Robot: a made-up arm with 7 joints.
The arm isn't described. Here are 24 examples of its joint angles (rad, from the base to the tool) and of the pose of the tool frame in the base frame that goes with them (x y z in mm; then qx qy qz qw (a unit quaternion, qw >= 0)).
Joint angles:
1: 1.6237 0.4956 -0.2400 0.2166 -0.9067 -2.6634 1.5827
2: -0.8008 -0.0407 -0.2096 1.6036 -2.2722 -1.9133 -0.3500
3: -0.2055 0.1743 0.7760 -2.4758 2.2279 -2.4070 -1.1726
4: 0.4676 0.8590 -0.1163 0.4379 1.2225 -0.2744 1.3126
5: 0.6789 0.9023 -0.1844 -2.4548 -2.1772 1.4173 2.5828
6: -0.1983 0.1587 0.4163 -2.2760 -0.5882 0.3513 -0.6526
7: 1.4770 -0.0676 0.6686 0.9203 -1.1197 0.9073 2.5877
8: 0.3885 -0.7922 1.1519 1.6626 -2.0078 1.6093 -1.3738
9: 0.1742 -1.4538 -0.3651 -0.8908 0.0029 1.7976 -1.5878
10: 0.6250 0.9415 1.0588 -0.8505 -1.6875 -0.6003 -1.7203
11: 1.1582 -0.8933 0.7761 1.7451 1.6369 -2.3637 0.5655
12: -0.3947 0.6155 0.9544 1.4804 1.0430 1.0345 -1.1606
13: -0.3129 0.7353 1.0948 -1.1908 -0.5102 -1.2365 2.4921
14: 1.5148 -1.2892 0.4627 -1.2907 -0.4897 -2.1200 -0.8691
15: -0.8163 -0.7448 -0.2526 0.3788 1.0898 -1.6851 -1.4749
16: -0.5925 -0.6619 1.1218 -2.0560 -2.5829 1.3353 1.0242
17: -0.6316 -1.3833 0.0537 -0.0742 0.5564 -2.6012 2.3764
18: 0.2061 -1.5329 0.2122 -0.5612 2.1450 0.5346 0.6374
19: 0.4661 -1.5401 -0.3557 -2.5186 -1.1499 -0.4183 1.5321
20: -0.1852 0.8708 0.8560 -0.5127 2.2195 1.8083 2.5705
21: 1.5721 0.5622 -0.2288 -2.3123 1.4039 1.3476 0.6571
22: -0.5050 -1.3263 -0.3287 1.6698 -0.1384 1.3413 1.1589
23: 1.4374 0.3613 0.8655 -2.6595 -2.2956 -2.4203 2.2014
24: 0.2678 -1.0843 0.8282 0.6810 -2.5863 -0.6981 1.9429
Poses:
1: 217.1 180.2 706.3 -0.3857 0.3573 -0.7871 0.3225
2: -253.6 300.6 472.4 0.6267 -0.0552 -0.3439 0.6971
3: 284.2 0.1 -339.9 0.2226 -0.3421 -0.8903 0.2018
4: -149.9 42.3 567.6 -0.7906 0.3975 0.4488 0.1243
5: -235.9 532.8 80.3 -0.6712 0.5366 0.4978 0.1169
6: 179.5 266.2 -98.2 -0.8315 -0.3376 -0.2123 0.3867
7: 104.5 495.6 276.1 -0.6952 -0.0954 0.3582 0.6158
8: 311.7 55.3 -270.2 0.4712 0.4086 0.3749 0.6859
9: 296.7 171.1 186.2 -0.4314 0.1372 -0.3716 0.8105
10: -242.1 -236.7 -100.0 0.8005 -0.5117 0.0332 0.3102
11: 175.9 139.2 -231.7 -0.6113 -0.2017 0.7633 0.0548
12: -121.9 304.3 207.8 -0.2675 0.7826 -0.4066 0.3881
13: 14.1 -206.4 -347.9 0.5941 0.5885 0.0323 0.5474
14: -462.3 157.8 228.7 -0.4552 -0.6840 0.3182 0.4730
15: -336.2 481.1 437.8 -0.6929 -0.1266 -0.6915 0.1600
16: 21.4 -279.2 -362.5 0.5008 0.5405 -0.5977 0.3160
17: 217.2 248.5 364.8 -0.1737 0.1797 0.0981 0.9633
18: 112.9 404.2 44.9 -0.2549 -0.6008 0.7389 0.1678
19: 478.3 -249.7 -156.2 0.7073 -0.0803 0.1802 0.6788
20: -171.8 -126.3 -159.2 0.0748 -0.1368 0.6689 0.7268
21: -311.1 439.9 333.8 -0.2811 0.5905 -0.6558 0.3771
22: 16.2 -221.0 774.9 -0.4518 0.3576 -0.2498 0.7782
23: -412.6 53.0 -313.7 0.5974 0.3156 0.0213 0.7369
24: 314.3 353.4 153.0 -0.4118 -0.3625 0.5143 0.6592
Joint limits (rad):
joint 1: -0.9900..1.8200
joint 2: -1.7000..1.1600
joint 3: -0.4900..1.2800
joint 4: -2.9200..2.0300
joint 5: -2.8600..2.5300
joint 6: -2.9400..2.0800
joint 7: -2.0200..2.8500
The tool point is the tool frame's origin. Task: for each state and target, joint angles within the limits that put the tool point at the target. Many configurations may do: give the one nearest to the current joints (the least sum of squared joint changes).
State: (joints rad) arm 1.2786 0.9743 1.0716 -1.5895 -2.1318 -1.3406 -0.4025
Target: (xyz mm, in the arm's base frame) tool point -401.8 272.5 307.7
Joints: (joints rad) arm 1.5853 1.0199 0.3551 -1.8474 -2.1275 -1.3899 -0.4594
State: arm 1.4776 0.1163 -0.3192 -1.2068 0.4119 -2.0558 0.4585
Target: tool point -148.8 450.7 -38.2
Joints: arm 1.2846 -0.2940 -0.3710 -1.4775 0.3833 -1.8695 0.5808
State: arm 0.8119 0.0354 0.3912 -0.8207 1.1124 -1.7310 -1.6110
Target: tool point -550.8 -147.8 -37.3
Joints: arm 0.6335 0.3897 0.9406 -1.0502 1.0454 -1.7691 -1.6568
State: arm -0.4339 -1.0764 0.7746 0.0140 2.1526 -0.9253 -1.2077
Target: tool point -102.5 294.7 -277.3
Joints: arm -0.2789 -1.1715 1.1705 -0.3386 1.9949 -0.8425 -0.9638
